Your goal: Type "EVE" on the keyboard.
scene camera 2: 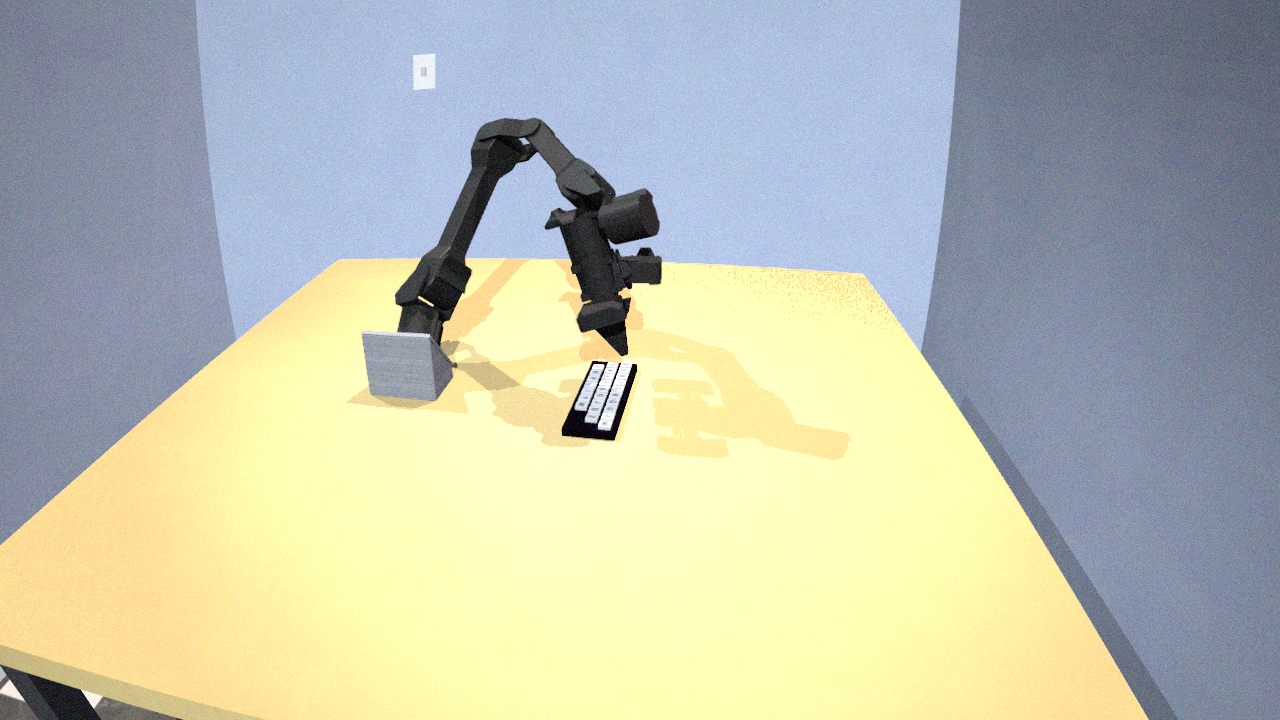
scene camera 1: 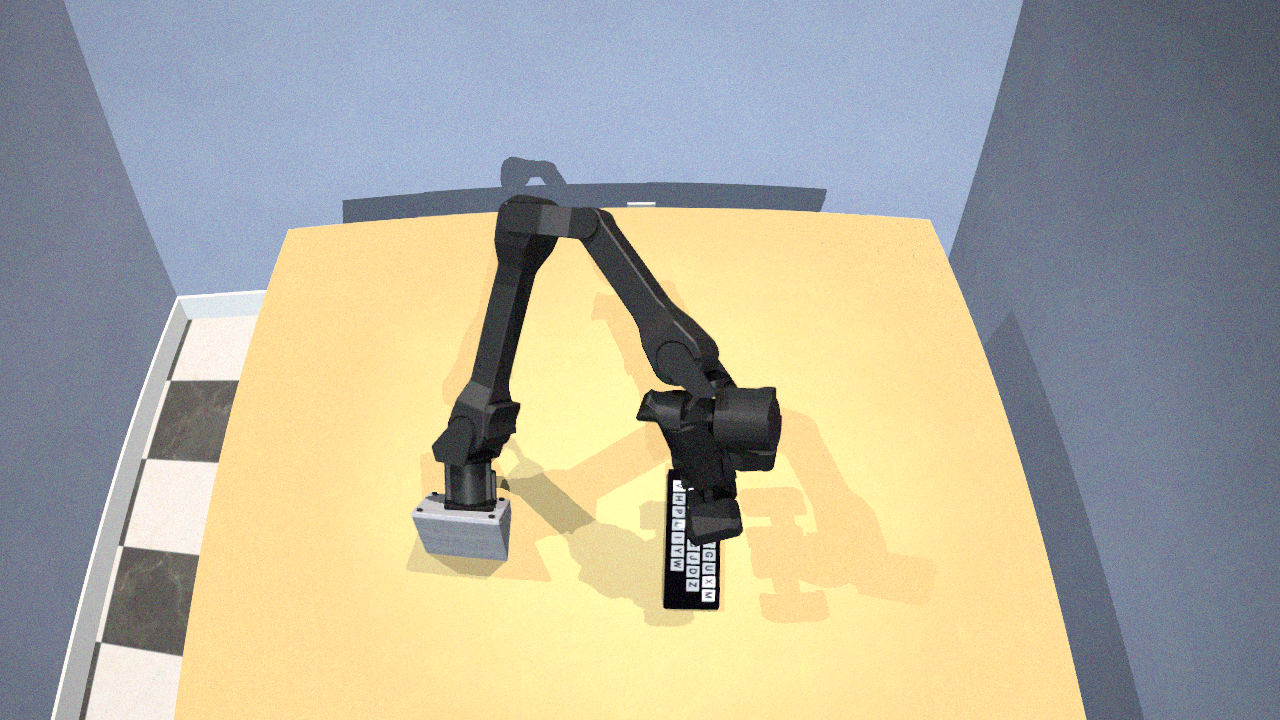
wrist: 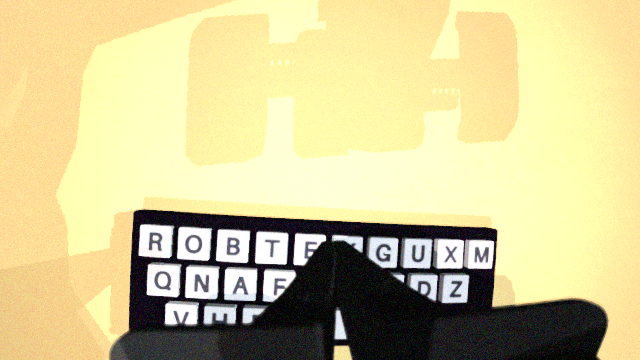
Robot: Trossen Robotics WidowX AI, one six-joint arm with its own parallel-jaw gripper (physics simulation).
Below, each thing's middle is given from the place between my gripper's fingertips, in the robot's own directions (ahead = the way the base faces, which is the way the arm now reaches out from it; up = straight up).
Right now the keyboard [scene camera 1: 675,595] is 6 cm below my hand and 3 cm behind it.
